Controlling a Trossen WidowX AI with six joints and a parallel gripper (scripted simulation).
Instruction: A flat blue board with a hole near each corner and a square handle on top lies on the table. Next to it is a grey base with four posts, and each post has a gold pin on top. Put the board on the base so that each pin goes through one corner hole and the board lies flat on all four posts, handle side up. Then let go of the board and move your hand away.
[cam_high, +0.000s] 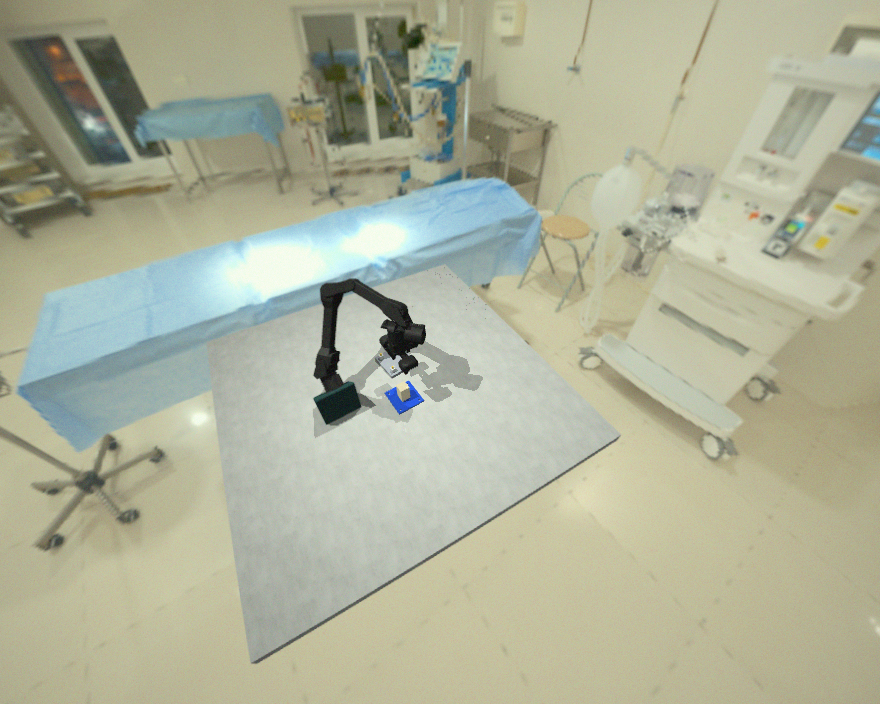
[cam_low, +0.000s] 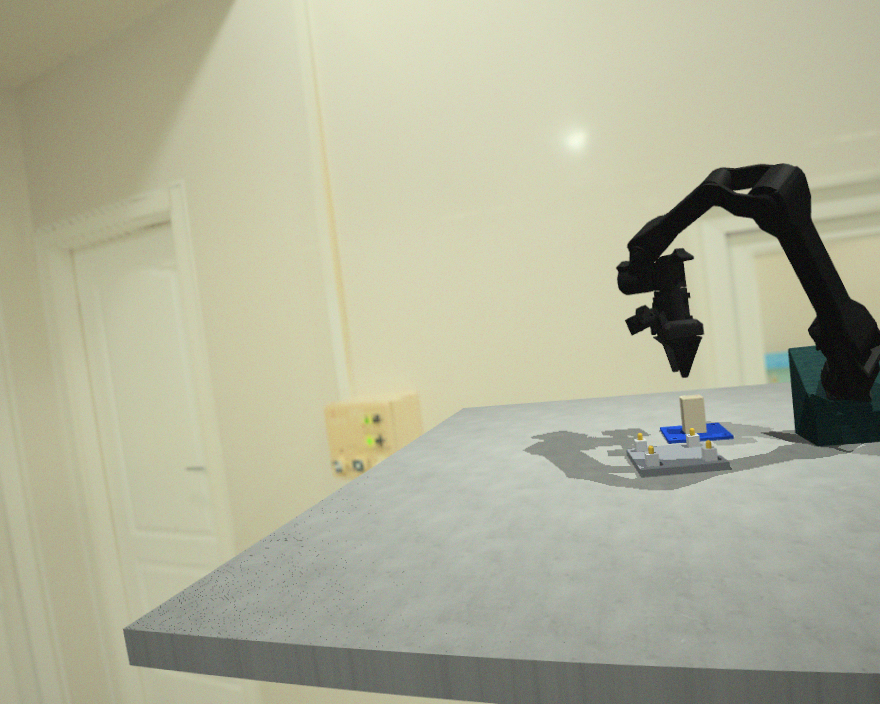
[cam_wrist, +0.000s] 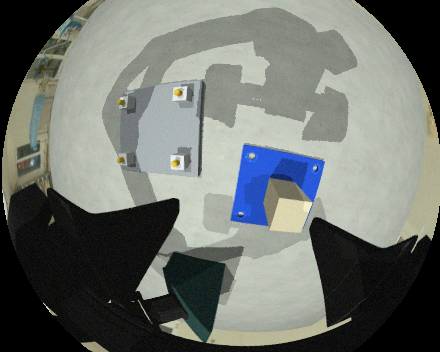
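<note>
My gripper tip is 20 mm past the blue board, 50 mm to the left of it and 100 mm above it. Round my gripper tip: grey base: 20 mm ahead, 140 mm to the left, 120 mm below.
</note>
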